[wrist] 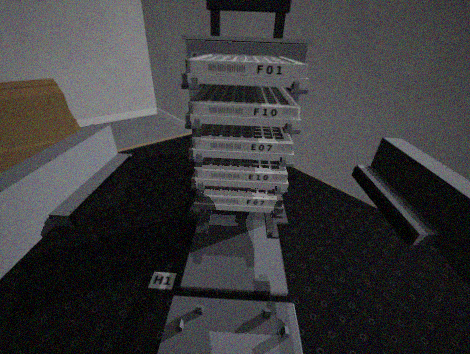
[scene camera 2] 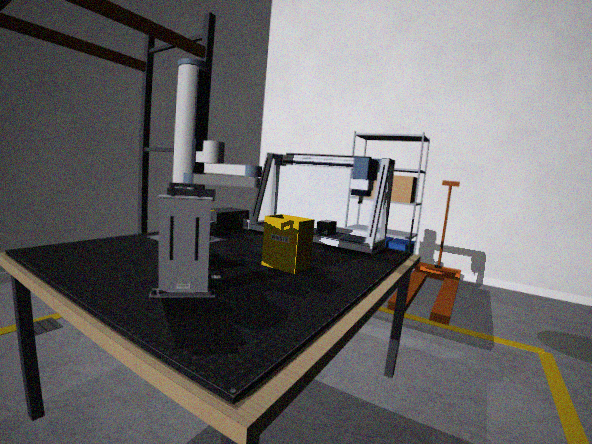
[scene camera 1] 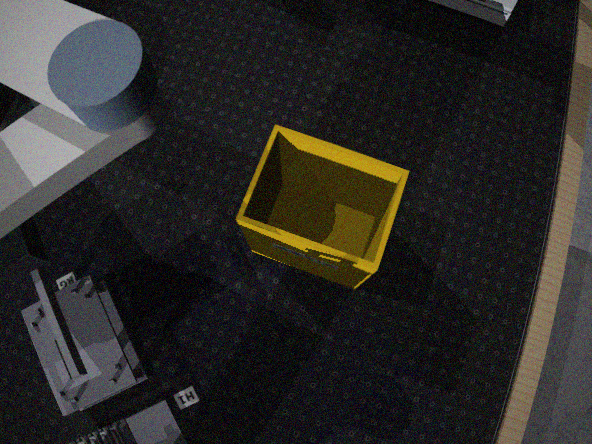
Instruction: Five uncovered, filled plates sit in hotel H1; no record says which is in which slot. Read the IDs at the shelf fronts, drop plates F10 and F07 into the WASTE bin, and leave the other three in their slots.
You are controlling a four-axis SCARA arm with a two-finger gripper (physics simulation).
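Frame: origin at the arm's base, x right, y back, z down, level; centimetres.
Seen in the pictures: gripper, fingertip midpoint: (wrist: 243, 150) (scene camera 1: 26, 402).
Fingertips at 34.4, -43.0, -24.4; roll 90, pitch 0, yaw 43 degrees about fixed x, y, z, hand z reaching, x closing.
Offsets run from my fingertips to a thing's top centre, as dx, dy, dz.
Hotel H1 (scene camera 2: 183, 225) (wrist: 295, 50) stands as a grey tower on the table. In the wrist view its slots hold, from top to bottom, white plates F01 @(+8.4, -9.1, -3.5) (wrist: 270, 70), F10 @(+8.4, -9.1, -0.7) (wrist: 265, 112), E07 @(+8.4, -9.1, +2.2) (wrist: 261, 148), E10 @(+8.4, -9.1, +5.0) (wrist: 258, 177) and F07 @(+8.4, -9.1, +7.8) (wrist: 255, 202). My gripper (wrist: 243, 150) is open with nothing between its fingers, which show left and right, before the hotel front. The yellow WASTE bin @(-31.8, -21.6, +3.2) (scene camera 1: 345, 149) (scene camera 2: 280, 252) stands upright with its top open; no plate shows in the visible part of its inside. The gap between the fingers and the plate fronts is hard to judge.
A low grey nest @(-4.4, +4.6, +16.2) (scene camera 1: 107, 330) (wrist: 190, 304) lies in front of the hotel beside an RG tag @(-11.6, +12.4, +23.1) (scene camera 1: 66, 281). The H1 tag @(-2.6, -11.7, +23.1) (scene camera 1: 186, 397) (wrist: 162, 280) lies by the hotel base. A gantry machine (scene camera 2: 382, 205) stands beyond the bin. The wooden table edge (scene camera 1: 542, 300) runs along the right.
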